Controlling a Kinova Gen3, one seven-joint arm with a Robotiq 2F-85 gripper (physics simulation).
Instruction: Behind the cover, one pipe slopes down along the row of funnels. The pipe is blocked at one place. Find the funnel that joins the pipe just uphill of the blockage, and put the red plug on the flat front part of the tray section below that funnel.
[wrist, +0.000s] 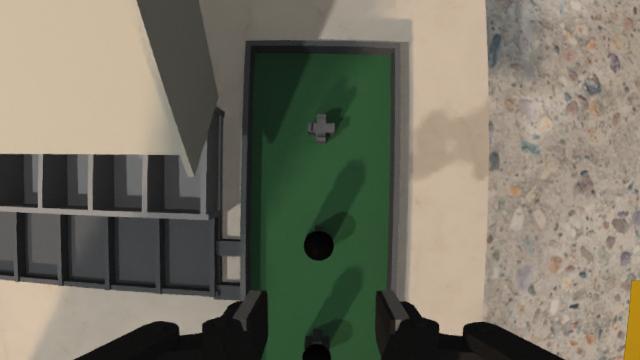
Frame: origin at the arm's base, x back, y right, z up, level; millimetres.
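Seen in the pictures: gripper, fingertip midpoint: (321, 313).
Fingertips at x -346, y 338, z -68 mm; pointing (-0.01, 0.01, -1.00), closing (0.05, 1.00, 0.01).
Observation:
Offsets run from my fingertips to a thing's middle. "*": to the spot under its first point.
The divided grey tray (187, 215) is at the left in the wrist view, with a row of walled compartments behind and flat front sections (187, 252) nearer the bottom. The cream cover (85, 75) stands above it and hides the pipe; funnels do not show. The red plug does not show in this view. My gripper (321, 313) is open, its fingers apart above the green-floored tray, with no object held between them.
The green-floored tray {* dx -62, dy -31, dz -205 mm} (285, 175) has a raised grey rim. On it stand a small grey cross-shaped post {dx -101, dy +4, dz -193 mm} (321, 128), a black ball {dx -1, dy -3, dz -165 mm} (318, 245) and another black ball {dx +99, dy -10, dz -165 mm} (316, 354) near the bottom edge. A yellow object (634, 325) shows at the lower right.

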